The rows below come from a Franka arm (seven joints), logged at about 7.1 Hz.
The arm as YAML. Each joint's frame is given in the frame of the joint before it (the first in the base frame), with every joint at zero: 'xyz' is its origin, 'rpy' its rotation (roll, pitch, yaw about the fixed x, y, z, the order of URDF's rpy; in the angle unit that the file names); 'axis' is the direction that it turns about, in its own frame. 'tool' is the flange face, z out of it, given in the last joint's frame.
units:
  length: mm
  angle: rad
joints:
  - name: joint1
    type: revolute
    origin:
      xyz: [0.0, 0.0, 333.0]
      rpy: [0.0, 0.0, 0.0]
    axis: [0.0, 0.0, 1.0]
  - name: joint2
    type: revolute
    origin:
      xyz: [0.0, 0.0, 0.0]
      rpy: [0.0, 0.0, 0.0]
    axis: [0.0, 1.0, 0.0]
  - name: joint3
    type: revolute
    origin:
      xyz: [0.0, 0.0, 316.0]
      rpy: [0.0, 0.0, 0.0]
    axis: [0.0, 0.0, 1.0]
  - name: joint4
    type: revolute
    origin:
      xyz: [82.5, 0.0, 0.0]
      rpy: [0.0, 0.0, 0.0]
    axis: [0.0, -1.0, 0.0]
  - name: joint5
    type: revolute
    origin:
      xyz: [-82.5, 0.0, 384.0]
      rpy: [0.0, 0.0, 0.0]
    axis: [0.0, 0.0, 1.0]
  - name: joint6
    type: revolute
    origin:
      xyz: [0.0, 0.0, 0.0]
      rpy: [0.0, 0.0, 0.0]
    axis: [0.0, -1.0, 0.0]
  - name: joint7
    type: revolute
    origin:
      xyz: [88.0, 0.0, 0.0]
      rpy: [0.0, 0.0, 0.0]
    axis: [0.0, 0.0, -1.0]
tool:
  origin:
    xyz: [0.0, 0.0, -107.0]
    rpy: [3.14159, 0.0, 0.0]
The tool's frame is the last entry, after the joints.
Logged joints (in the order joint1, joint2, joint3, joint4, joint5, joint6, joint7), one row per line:
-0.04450, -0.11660, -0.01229, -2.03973, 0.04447, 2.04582, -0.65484
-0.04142, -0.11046, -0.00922, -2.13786, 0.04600, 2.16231, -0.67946
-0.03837, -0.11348, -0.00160, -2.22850, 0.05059, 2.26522, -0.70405
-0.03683, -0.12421, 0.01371, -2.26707, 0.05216, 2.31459, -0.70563
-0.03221, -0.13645, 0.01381, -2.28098, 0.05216, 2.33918, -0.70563
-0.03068, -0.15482, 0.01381, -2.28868, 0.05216, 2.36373, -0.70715
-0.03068, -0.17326, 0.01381, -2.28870, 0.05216, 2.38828, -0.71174
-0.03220, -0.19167, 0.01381, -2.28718, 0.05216, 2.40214, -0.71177
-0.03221, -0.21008, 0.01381, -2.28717, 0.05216, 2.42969, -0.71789
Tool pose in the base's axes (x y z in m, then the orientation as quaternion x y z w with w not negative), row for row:
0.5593, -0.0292, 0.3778, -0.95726, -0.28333, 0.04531, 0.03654
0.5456, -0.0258, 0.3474, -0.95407, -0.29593, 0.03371, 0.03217
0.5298, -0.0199, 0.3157, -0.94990, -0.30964, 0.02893, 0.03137
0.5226, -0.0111, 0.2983, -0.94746, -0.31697, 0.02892, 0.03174
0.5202, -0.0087, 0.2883, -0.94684, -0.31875, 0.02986, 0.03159
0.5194, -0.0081, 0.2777, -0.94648, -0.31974, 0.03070, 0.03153
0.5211, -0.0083, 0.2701, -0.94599, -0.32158, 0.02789, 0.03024
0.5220, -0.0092, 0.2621, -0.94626, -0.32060, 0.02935, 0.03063
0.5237, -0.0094, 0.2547, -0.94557, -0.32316, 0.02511, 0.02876
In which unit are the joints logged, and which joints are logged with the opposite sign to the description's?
The joints are logged in radians. Opposite sign: joint2.
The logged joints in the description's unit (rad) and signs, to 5 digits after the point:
-0.04450, 0.11660, -0.01229, -2.03973, 0.04447, 2.04582, -0.65484
-0.04142, 0.11046, -0.00922, -2.13786, 0.04600, 2.16231, -0.67946
-0.03837, 0.11348, -0.00160, -2.22850, 0.05059, 2.26522, -0.70405
-0.03683, 0.12421, 0.01371, -2.26707, 0.05216, 2.31459, -0.70563
-0.03221, 0.13645, 0.01381, -2.28098, 0.05216, 2.33918, -0.70563
-0.03068, 0.15482, 0.01381, -2.28868, 0.05216, 2.36373, -0.70715
-0.03068, 0.17326, 0.01381, -2.28870, 0.05216, 2.38828, -0.71174
-0.03220, 0.19167, 0.01381, -2.28718, 0.05216, 2.40214, -0.71177
-0.03221, 0.21008, 0.01381, -2.28717, 0.05216, 2.42969, -0.71789

